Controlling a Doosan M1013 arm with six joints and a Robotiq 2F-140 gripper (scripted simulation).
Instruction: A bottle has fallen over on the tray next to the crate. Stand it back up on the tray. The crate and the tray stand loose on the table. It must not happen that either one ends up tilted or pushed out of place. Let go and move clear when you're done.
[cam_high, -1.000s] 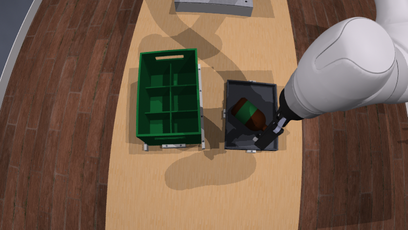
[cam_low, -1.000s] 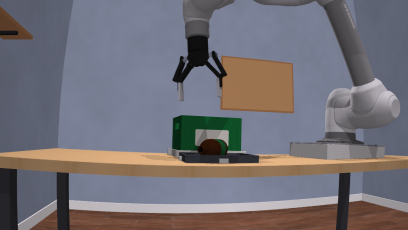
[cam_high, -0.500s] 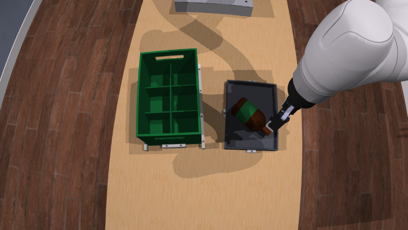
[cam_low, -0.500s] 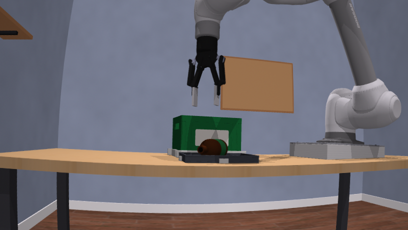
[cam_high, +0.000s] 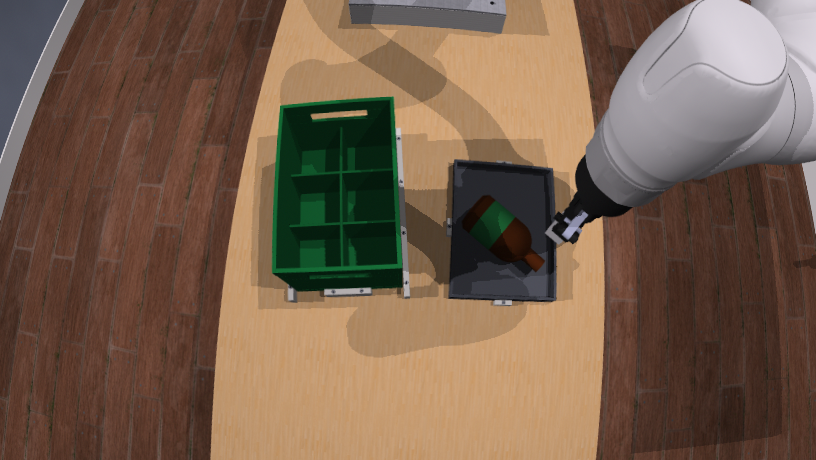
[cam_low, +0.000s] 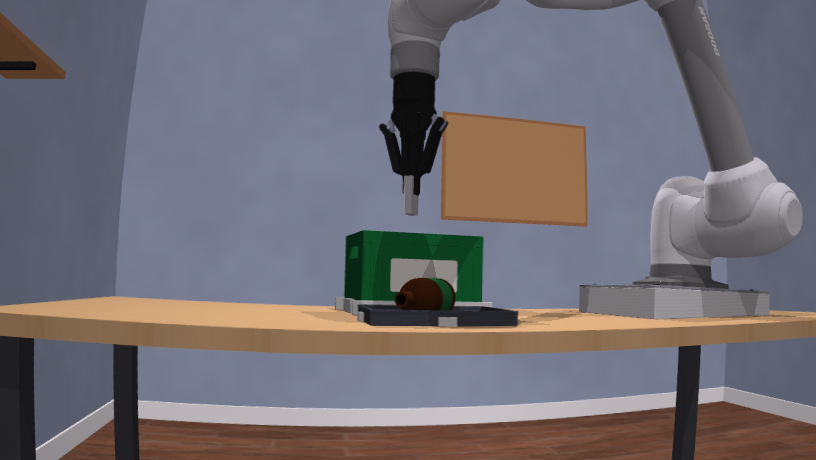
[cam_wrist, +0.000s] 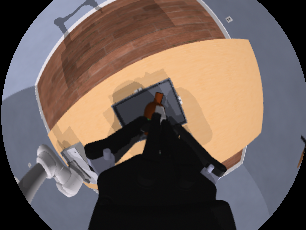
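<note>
Right now my hand is 18 cm above the brown bottle, 4 cm to the left of it and 3 cm past it. Also, from my hand: dark tray 21 cm below, 6 cm behind, 4 cm to the right; green crate 32 cm to the right, 14 cm below, 9 cm behind.
</note>
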